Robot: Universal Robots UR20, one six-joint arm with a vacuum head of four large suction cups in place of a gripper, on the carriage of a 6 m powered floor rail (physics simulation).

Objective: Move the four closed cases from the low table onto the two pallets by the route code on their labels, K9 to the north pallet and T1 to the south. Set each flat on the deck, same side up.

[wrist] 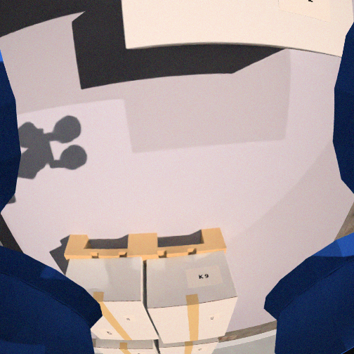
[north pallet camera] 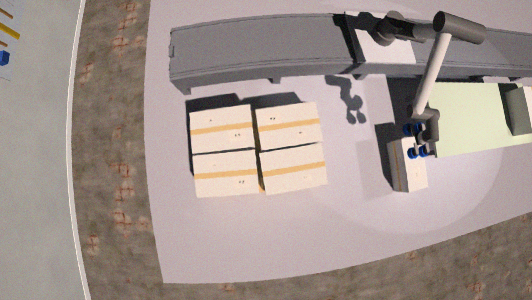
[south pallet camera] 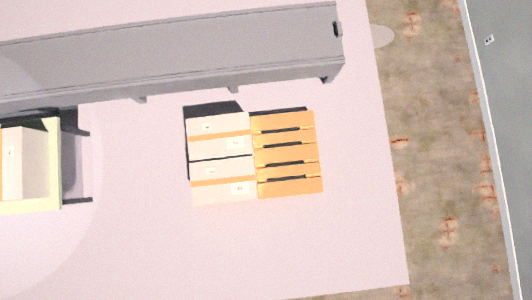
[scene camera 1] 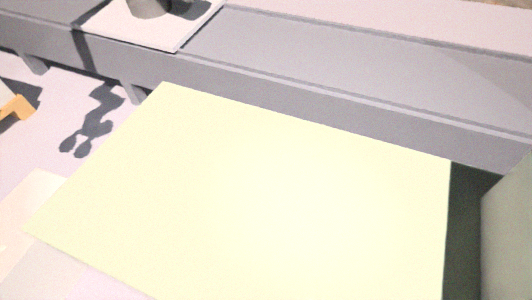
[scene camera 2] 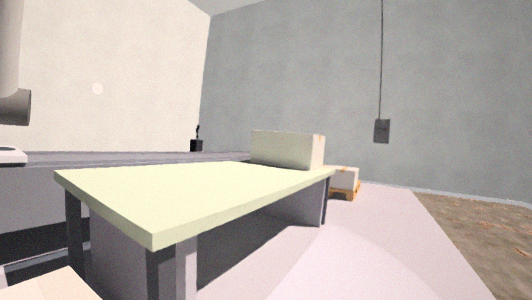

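Note:
My vacuum head is open, its blue cups bare; in the north pallet camera it overlaps the near end of a case beyond the low table's north end. Its height above the case cannot be told. That case's label is cut off in the wrist view. Another case sits on the table's south end. Four cases, one of them this taped case, lie on the north pallet; one label reads K9. Two cases cover the left half of the south pallet.
The grey floor rail runs behind the table and both pallets. The arm's white carriage plate stands on it. A grey box hangs on a cable by the wall.

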